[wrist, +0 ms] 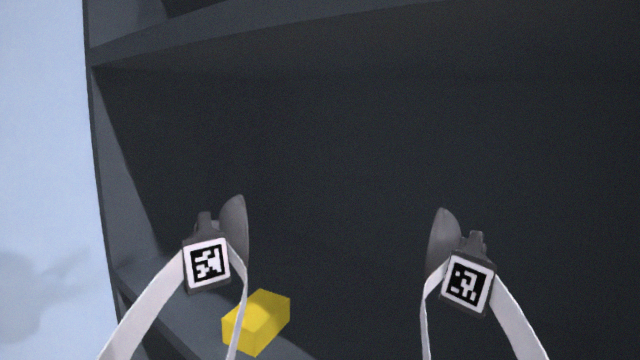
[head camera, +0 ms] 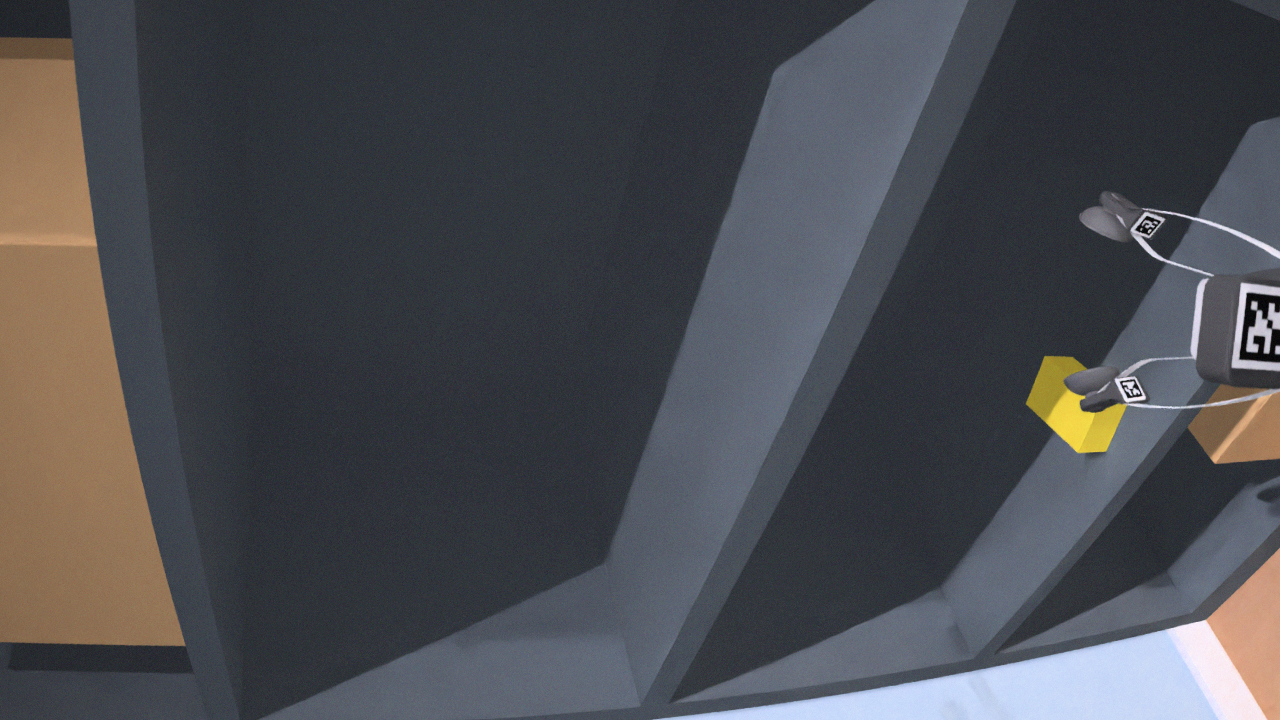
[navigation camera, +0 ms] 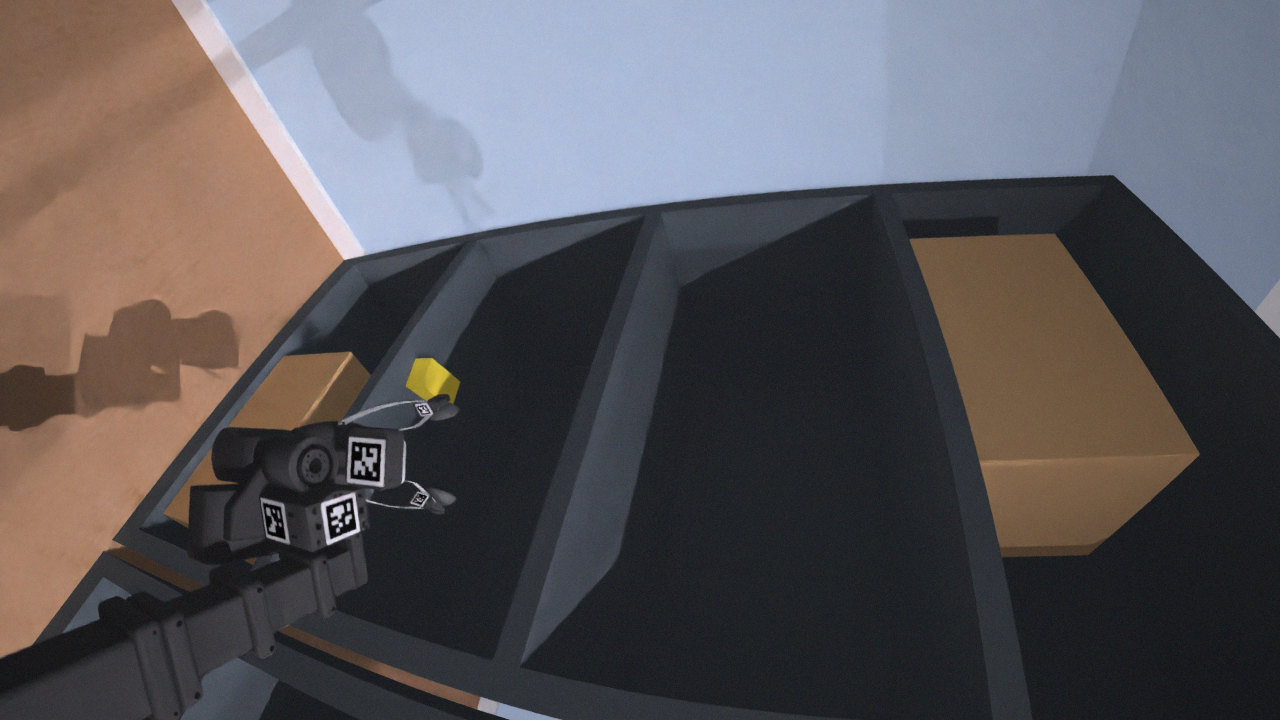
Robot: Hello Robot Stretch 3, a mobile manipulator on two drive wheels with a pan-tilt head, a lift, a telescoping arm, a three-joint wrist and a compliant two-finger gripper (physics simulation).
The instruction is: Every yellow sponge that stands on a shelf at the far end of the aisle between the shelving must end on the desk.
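Places are measured from the robot's base along level axes (x down, y back, z left), in centimetres.
Pixels of known places: gripper, fingertip midpoint: (head camera: 1081,299) (navigation camera: 451,453).
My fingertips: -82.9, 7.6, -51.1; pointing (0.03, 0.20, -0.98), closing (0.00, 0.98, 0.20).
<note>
For each thing: its top centre in the pictures, then the offset to it from my fingertips, as dx, dy, dz. Level surfaces: height alone.
- yellow sponge at its top centre: (head camera: 1061,403) (navigation camera: 442,383) +25.1, -6.7, -27.8
- grey shelf board at its surface level: dx +29.6
- large cardboard box at its top centre: (navigation camera: 1078,386) -88.8, -3.5, -33.8
- smaller cardboard box at its top centre: (head camera: 1246,242) (navigation camera: 339,473) +48.3, +11.6, -18.3
- brown floor at its surface level: dx +82.9
A yellow sponge (head camera: 1078,429) (navigation camera: 429,377) (wrist: 265,320) stands on a grey shelf board (head camera: 1011,528) (navigation camera: 465,295) of the dark shelving. My gripper (head camera: 1099,302) (navigation camera: 440,454) (wrist: 338,226) is open, with nothing between its fingers. One finger covers part of the sponge in the head view. In the wrist view the sponge is at the lower left, partly behind the left finger's white strap, lower than the fingertips and left of the middle between them. The desk does not show in these views.
A large cardboard box (head camera: 62,402) (navigation camera: 1056,358) stands in another bay of the shelving. A smaller cardboard box (head camera: 1244,429) (navigation camera: 295,385) stands in the bay beneath the sponge's shelf. A light blue wall (navigation camera: 716,89) and brown floor (navigation camera: 107,223) lie beyond the shelving's edges.
</note>
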